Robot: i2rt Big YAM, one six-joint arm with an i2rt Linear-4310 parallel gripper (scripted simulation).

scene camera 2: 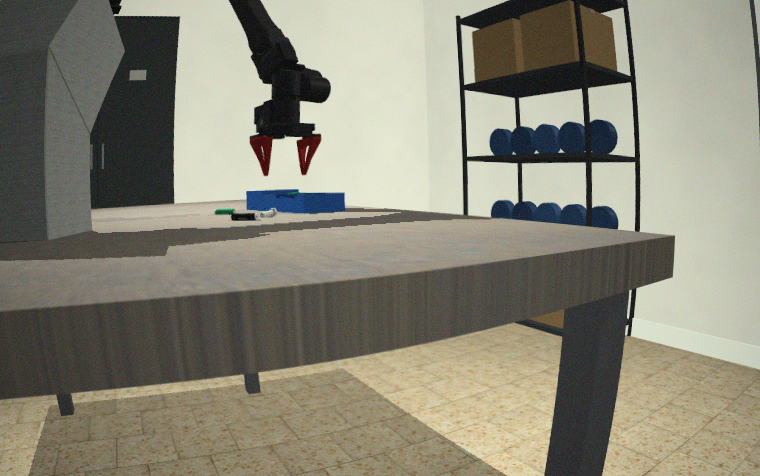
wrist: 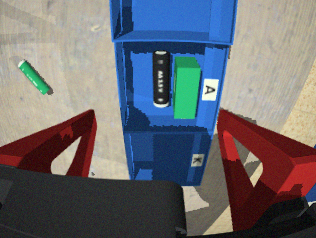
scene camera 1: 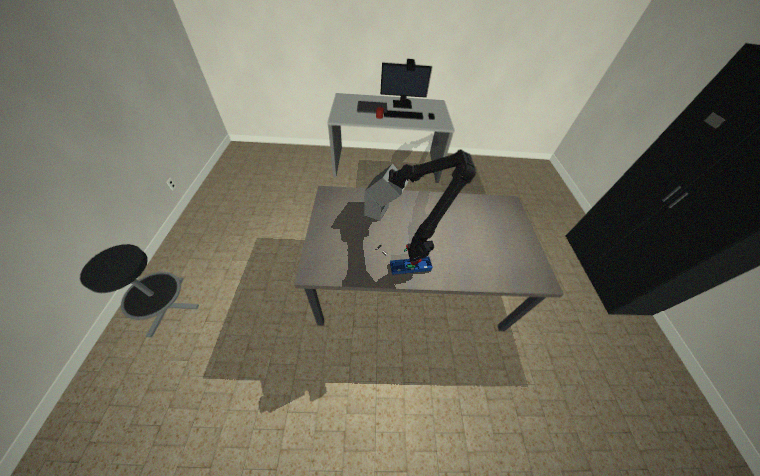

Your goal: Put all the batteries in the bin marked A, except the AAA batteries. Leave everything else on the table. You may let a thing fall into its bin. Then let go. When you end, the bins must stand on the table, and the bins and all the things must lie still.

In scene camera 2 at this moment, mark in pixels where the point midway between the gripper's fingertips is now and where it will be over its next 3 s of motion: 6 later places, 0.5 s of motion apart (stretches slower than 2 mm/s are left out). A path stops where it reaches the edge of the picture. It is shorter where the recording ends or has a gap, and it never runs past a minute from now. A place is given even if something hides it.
My gripper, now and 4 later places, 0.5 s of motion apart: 285, 175; 287, 146; 287, 119; 286, 101; 286, 102
